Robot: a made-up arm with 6 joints. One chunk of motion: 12 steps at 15 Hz.
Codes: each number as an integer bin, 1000 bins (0 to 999) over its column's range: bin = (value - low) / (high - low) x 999, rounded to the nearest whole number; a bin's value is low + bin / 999 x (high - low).
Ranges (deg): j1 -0.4..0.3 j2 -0.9..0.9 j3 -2.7..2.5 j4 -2.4..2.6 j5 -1.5..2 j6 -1..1
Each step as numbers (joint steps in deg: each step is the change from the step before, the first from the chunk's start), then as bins.
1 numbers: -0.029 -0.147 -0.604 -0.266 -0.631 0.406
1 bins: 529 418 403 426 248 702
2 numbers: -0.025 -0.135 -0.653 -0.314 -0.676 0.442
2 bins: 535 425 393 417 235 720
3 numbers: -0.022 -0.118 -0.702 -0.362 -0.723 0.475
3 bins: 539 434 384 407 222 737
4 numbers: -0.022 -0.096 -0.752 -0.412 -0.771 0.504
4 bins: 539 446 374 397 208 751
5 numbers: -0.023 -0.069 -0.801 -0.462 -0.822 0.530
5 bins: 538 461 365 387 194 764
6 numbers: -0.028 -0.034 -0.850 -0.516 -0.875 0.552
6 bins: 531 481 355 376 178 775
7 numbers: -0.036 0.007 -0.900 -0.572 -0.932 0.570
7 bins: 519 503 346 365 162 784
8 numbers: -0.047 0.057 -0.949 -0.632 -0.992 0.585
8 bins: 504 531 336 353 145 792
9 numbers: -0.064 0.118 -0.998 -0.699 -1.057 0.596
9 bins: 480 565 327 340 126 797
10 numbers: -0.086 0.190 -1.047 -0.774 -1.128 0.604
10 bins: 448 605 318 325 106 801
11 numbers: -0.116 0.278 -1.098 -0.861 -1.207 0.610
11 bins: 405 654 308 307 84 804
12 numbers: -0.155 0.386 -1.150 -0.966 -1.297 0.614
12 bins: 350 714 298 287 58 806
